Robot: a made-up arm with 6 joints. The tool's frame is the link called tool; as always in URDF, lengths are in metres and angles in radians.
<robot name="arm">
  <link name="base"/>
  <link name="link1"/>
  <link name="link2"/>
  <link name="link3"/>
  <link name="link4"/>
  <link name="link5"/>
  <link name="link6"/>
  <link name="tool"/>
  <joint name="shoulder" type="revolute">
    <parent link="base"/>
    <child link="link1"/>
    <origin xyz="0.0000 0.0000 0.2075" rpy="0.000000 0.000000 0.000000"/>
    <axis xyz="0 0 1"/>
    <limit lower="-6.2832" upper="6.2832"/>
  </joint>
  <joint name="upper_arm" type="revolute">
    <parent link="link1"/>
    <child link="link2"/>
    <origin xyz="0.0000 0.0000 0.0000" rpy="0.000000 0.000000 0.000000"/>
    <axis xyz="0 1 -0.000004"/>
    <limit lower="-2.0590" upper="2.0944"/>
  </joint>
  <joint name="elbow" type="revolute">
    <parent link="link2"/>
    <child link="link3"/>
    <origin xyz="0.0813 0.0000 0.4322" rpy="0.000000 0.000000 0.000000"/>
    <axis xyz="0 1 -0.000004"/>
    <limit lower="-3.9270" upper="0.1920"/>
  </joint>
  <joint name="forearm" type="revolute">
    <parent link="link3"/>
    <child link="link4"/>
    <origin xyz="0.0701 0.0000 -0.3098" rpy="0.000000 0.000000 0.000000"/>
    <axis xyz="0 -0.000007 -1"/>
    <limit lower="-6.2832" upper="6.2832"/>
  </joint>
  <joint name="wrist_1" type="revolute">
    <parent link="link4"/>
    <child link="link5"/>
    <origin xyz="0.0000 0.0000 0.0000" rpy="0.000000 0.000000 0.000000"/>
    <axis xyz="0 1 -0.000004"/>
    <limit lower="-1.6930" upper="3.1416"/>
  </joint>
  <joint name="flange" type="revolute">
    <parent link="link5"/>
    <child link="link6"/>
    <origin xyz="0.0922 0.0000 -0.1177" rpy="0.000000 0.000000 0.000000"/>
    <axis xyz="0 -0.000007 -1"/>
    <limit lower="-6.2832" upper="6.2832"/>
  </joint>
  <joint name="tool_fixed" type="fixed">
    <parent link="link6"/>
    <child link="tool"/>
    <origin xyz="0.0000 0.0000 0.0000" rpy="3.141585 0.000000 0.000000"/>
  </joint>
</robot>
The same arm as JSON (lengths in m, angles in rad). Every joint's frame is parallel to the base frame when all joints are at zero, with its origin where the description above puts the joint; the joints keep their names.
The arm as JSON. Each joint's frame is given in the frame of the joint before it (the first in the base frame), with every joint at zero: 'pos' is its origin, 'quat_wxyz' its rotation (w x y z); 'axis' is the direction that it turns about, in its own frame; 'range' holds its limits. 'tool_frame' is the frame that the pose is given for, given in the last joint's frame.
{
  "length_unit": "m",
  "angle_unit": "rad",
  "joints": [
    {
      "joint": "shoulder",
      "pos": [
        0.0,
        0.0,
        0.2075
      ],
      "quat_wxyz": [
        1.0,
        0.0,
        0.0,
        0.0
      ],
      "axis": "+z",
      "range": [
        -6.2832,
        6.2832
      ]
    },
    {
      "joint": "upper_arm",
      "pos": [
        0.0,
        0.0,
        0.0
      ],
      "quat_wxyz": [
        1.0,
        0.0,
        0.0,
        0.0
      ],
      "axis": "+y",
      "range": [
        -2.059,
        2.0944
      ]
    },
    {
      "joint": "elbow",
      "pos": [
        0.0813,
        0.0,
        0.4322
      ],
      "quat_wxyz": [
        1.0,
        0.0,
        0.0,
        0.0
      ],
      "axis": "+y",
      "range": [
        -3.927,
        0.192
      ]
    },
    {
      "joint": "forearm",
      "pos": [
        0.0701,
        0.0,
        -0.3098
      ],
      "quat_wxyz": [
        1.0,
        0.0,
        0.0,
        0.0
      ],
      "axis": "-z",
      "range": [
        -6.2832,
        6.2832
      ]
    },
    {
      "joint": "wrist_1",
      "pos": [
        0.0,
        0.0,
        0.0
      ],
      "quat_wxyz": [
        1.0,
        0.0,
        0.0,
        0.0
      ],
      "axis": "+y",
      "range": [
        -1.693,
        3.1416
      ]
    },
    {
      "joint": "flange",
      "pos": [
        0.0922,
        0.0,
        -0.1177
      ],
      "quat_wxyz": [
        1.0,
        0.0,
        0.0,
        0.0
      ],
      "axis": "-z",
      "range": [
        -6.2832,
        6.2832
      ]
    }
  ],
  "tool_frame": {
    "pos": [
      0.0,
      0.0,
      0.0
    ],
    "quat_wxyz": [
      0.000004,
      1.000003,
      0.0,
      0.0
    ]
  }
}

